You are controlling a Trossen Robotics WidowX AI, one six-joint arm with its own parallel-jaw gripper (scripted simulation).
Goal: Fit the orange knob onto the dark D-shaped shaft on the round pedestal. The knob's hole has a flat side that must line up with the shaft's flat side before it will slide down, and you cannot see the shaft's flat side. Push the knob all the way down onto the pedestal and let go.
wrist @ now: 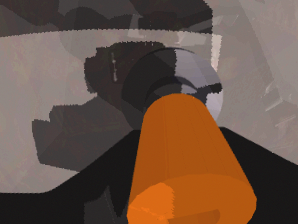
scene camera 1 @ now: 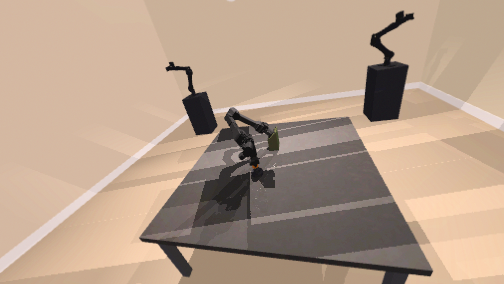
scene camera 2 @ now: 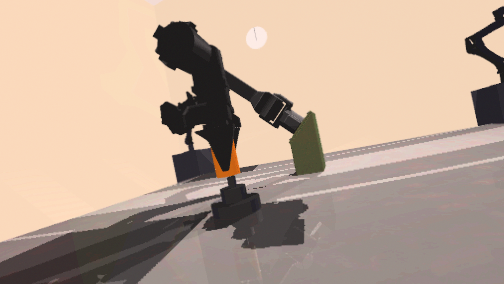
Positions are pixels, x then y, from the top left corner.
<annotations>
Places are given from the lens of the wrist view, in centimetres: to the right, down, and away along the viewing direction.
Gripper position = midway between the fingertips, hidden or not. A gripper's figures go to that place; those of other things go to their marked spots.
gripper (wrist: 178, 135): 2, 1, 10
orange knob (wrist: 183, 161): 1, 1, 5
</annotations>
